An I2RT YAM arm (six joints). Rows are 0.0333 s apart.
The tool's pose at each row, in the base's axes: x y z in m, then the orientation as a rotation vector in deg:
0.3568, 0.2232, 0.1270, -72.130, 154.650, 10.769
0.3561, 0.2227, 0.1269, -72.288, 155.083, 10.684
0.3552, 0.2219, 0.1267, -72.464, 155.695, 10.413
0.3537, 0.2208, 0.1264, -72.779, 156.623, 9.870
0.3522, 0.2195, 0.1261, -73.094, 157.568, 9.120
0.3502, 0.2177, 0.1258, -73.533, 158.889, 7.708
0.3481, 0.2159, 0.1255, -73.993, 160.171, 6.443
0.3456, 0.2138, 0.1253, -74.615, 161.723, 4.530
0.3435, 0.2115, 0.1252, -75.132, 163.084, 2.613
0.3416, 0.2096, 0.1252, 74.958, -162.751, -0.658
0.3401, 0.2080, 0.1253, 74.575, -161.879, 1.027
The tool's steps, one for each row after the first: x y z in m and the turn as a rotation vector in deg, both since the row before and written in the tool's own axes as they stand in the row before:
0.0008, 0.0002, -0.0001, -0.120, 0.441, 0.049
0.0012, 0.0002, 0.0000, -0.066, 0.639, 0.088
0.0018, 0.0004, 0.0000, -0.031, 1.018, 0.099
0.0020, 0.0003, 0.0000, 0.086, 1.080, 0.095
0.0027, 0.0004, -0.0001, 0.332, 1.597, 0.120
0.0027, 0.0004, 0.0000, 0.235, 1.543, 0.100
0.0032, 0.0005, -0.0001, 0.478, 1.992, 0.076
0.0031, 0.0001, -0.0001, 0.541, 1.805, 0.080
0.0027, 0.0002, 0.0000, 0.614, 1.646, 0.025
0.0022, 0.0001, -0.0001, 0.584, 1.316, 0.000

